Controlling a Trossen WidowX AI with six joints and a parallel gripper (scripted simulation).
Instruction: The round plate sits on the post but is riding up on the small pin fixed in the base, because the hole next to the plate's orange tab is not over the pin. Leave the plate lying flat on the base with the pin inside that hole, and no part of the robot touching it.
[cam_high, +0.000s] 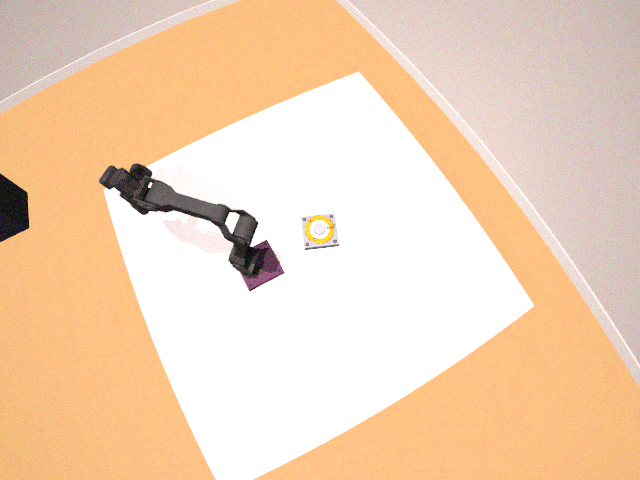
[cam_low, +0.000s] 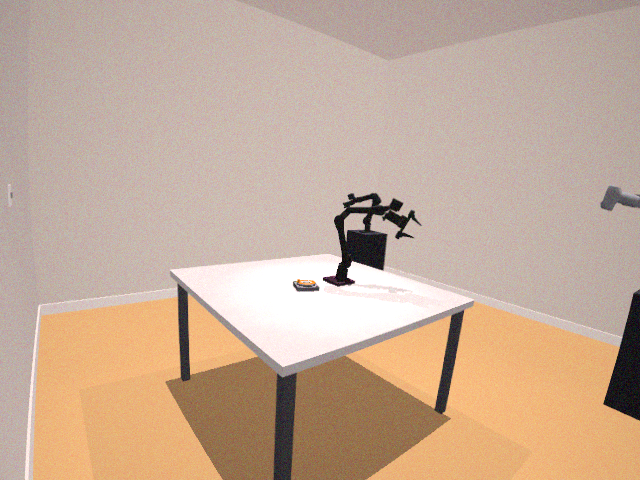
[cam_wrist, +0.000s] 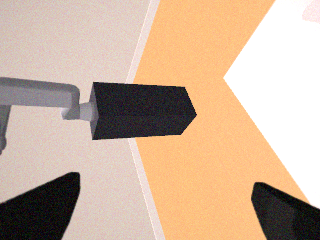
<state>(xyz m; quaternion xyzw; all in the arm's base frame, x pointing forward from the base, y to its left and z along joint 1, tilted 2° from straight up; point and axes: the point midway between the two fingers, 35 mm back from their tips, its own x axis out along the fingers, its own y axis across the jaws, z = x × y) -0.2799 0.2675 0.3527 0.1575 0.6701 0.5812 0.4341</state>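
Right now my gripper tip is 58 cm short of the grey square base, 33 cm above it and 27 cm to the left of it.
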